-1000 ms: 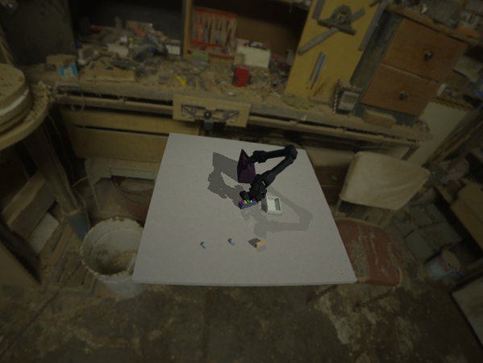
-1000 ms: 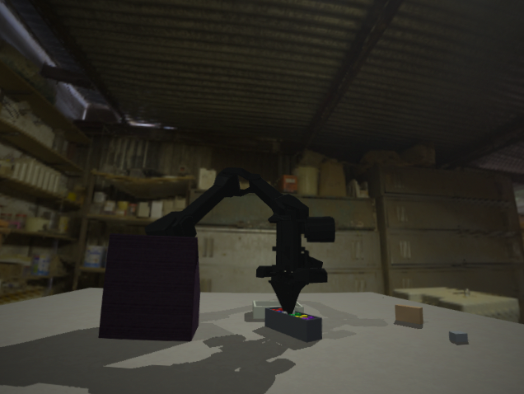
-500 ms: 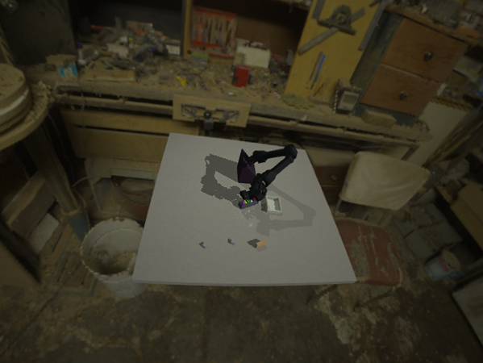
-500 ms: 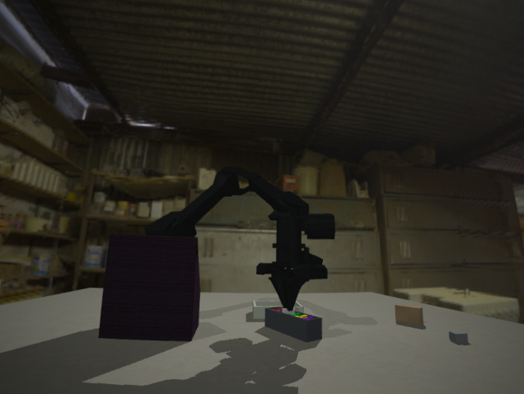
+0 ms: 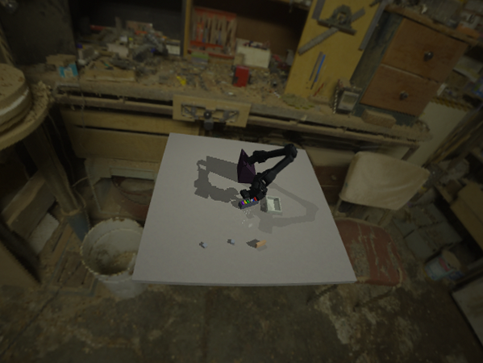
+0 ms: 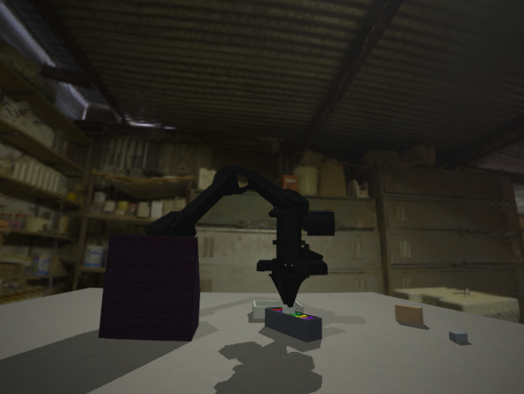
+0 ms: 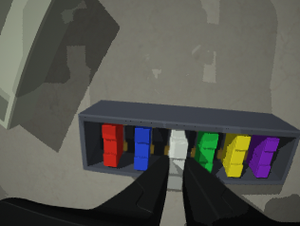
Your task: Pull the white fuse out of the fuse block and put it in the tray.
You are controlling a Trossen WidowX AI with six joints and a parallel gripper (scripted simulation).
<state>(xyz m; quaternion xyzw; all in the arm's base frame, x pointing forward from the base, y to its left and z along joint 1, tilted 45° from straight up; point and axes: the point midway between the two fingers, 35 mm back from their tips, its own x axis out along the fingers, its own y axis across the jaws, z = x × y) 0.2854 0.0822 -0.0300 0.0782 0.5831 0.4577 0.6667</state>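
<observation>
The pale tray is 170 mm to the left of my gripper tip, 50 mm below it and 10 mm behind it. Also, from my gripper tip: tan block 320 mm ahead, 70 mm to the left, 30 mm below; then white fuse 10 mm below.
</observation>
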